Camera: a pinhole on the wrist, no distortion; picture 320 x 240 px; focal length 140.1 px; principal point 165.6 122.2 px. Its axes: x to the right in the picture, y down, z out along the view. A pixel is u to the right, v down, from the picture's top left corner.
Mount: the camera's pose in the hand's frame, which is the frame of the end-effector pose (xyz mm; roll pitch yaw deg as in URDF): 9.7 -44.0 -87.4 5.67 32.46 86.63
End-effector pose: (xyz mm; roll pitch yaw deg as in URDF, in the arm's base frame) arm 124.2 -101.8 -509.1 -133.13 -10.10 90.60
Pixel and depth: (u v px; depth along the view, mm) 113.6 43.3 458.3
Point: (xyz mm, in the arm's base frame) -130.0 254.4 -719.2
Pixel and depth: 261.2 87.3 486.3
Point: 351.5 183.8 -905.5
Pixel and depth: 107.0 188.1 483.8
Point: -155.4 -203.0 -885.6
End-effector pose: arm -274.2 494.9 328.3 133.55 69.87 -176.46
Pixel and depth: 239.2 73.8 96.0
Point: -348.7 495.0 294.3
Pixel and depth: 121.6 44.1 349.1
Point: -227.0 696.1 48.4
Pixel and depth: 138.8 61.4 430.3
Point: -244.0 780.5 48.3
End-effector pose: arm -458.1 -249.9 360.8 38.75 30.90 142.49
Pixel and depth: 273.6 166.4 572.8
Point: -872.1 -435.9 862.2
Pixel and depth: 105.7 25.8 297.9
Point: -598.9 43.8 369.0
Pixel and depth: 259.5 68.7 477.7
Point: -966.5 -209.3 553.3
